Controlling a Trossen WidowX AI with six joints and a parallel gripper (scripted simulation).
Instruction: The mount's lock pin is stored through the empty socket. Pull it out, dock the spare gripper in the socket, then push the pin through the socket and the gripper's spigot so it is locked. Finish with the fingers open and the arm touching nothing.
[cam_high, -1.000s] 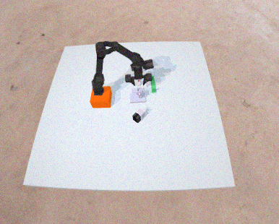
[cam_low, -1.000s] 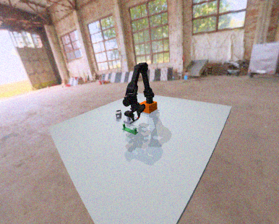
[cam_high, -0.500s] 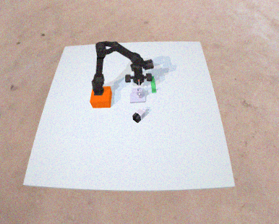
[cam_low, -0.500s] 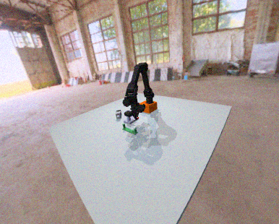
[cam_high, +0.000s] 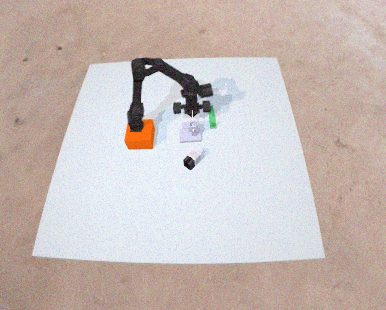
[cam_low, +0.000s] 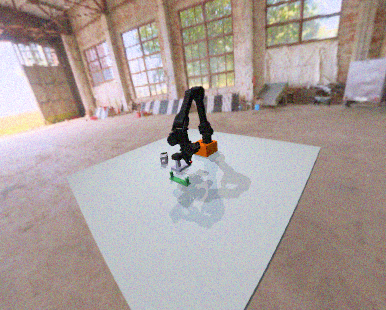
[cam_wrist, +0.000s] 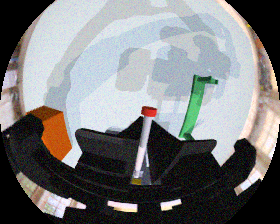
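Now: the green bar 10 cm ahead of my gripper tip, 3 cm to the left of it and 2 cm below it. From my gripper tip the other things lie so: spare gripper (24 cm to the right, 3 cm ahead, 2 cm below); mount (9 cm to the right).
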